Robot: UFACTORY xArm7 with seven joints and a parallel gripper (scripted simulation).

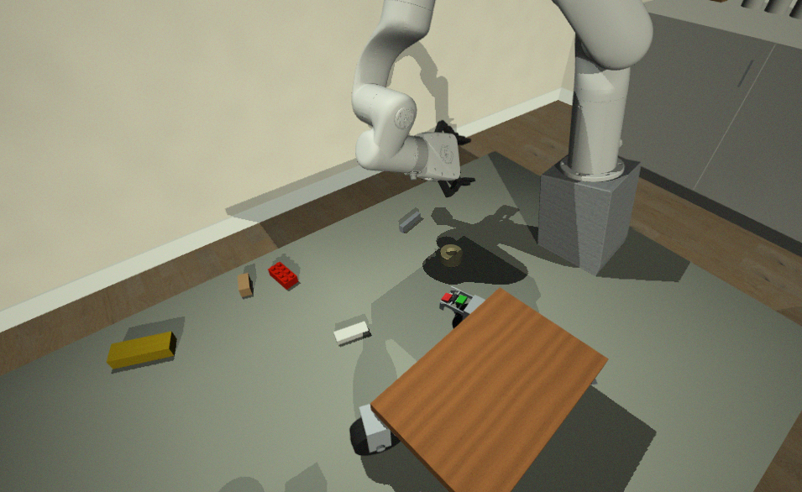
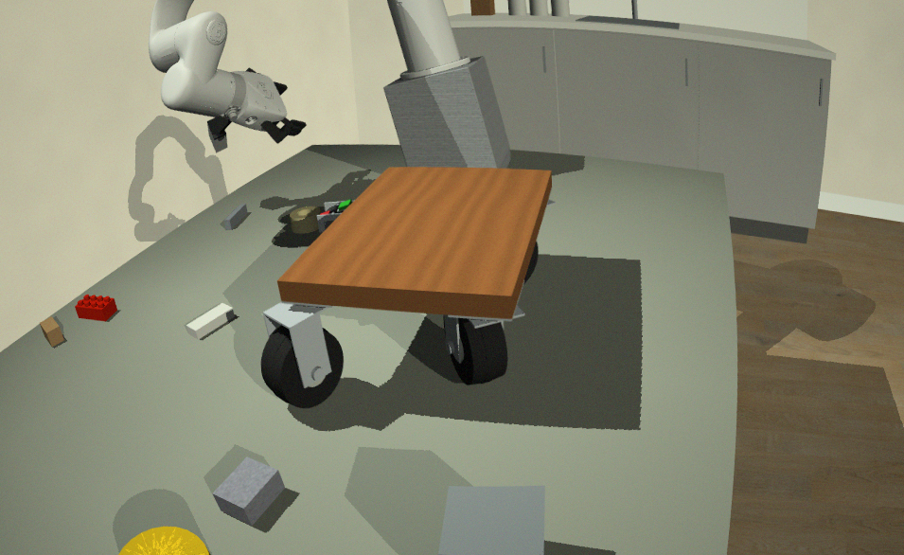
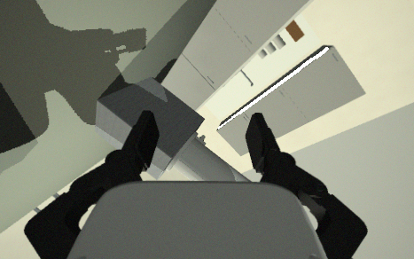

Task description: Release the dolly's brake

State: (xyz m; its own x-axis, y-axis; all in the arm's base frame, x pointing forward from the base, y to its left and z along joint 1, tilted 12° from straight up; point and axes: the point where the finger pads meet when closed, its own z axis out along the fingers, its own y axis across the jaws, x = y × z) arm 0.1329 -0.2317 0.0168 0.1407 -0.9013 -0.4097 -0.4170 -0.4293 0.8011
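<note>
Right now my hand is 27 cm short of the brake pedal, 22 cm to the right of it and 8 cm above it. Also, from my hand: white block 42 cm ahead, 10 cm to the left, 16 cm below; grey block 12 cm ahead, 6 cm to the right, 16 cm below; red brick 45 cm ahead, 12 cm to the right, 15 cm below.
</note>
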